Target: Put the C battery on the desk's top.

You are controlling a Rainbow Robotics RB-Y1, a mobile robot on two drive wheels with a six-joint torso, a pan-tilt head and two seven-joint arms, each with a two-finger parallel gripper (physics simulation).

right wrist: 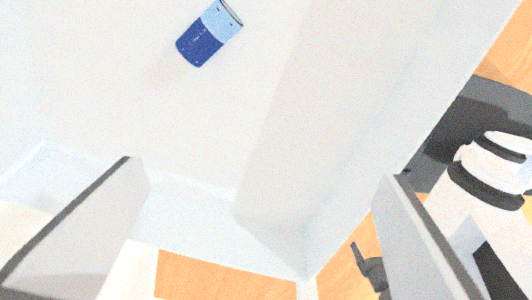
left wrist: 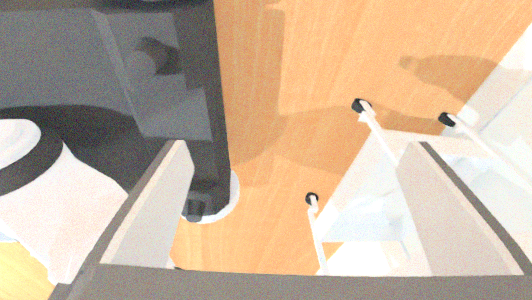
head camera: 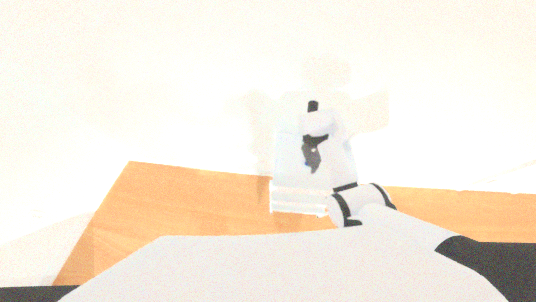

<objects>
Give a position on a white wheeled cart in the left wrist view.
368, 205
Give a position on a white wheeled cart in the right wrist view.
265, 159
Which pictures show the white wheeled cart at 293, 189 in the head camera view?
The right wrist view, the left wrist view and the head camera view: all of them.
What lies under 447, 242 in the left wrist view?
My left gripper.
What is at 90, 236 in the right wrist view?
My right gripper.
</objects>
